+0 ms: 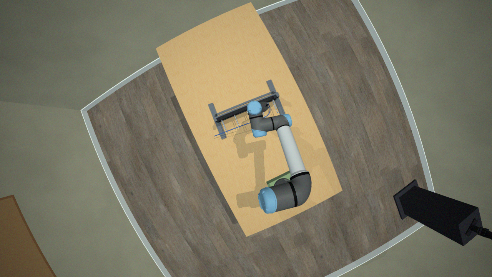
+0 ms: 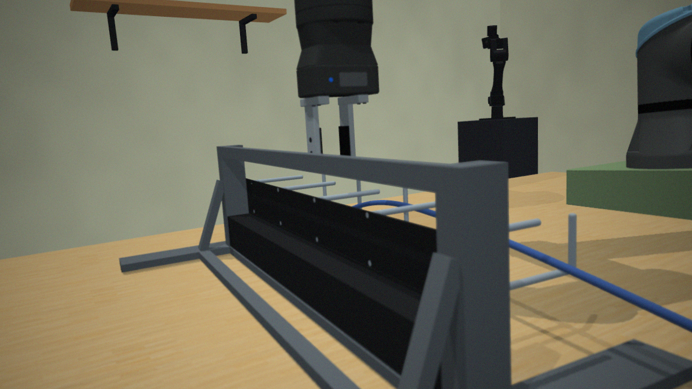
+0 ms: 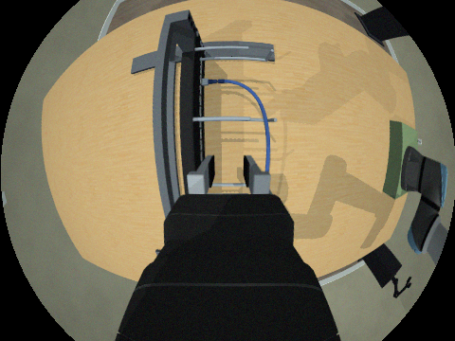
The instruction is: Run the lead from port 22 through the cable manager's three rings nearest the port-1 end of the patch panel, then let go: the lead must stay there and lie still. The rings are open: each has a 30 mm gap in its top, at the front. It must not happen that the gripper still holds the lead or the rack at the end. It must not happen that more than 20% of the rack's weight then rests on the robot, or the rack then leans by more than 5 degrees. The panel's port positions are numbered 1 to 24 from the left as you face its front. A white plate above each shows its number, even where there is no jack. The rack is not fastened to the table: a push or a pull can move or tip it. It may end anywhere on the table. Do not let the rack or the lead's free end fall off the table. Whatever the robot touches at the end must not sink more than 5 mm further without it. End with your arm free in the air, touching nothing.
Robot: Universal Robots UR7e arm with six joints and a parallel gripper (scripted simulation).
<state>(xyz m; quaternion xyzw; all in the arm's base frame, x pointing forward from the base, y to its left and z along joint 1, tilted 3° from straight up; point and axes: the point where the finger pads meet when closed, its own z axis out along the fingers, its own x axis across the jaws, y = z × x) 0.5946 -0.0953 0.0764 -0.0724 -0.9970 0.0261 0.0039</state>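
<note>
The grey rack is 70 mm ahead of my hand, 40 mm to the left of it and 80 mm below it.
</note>
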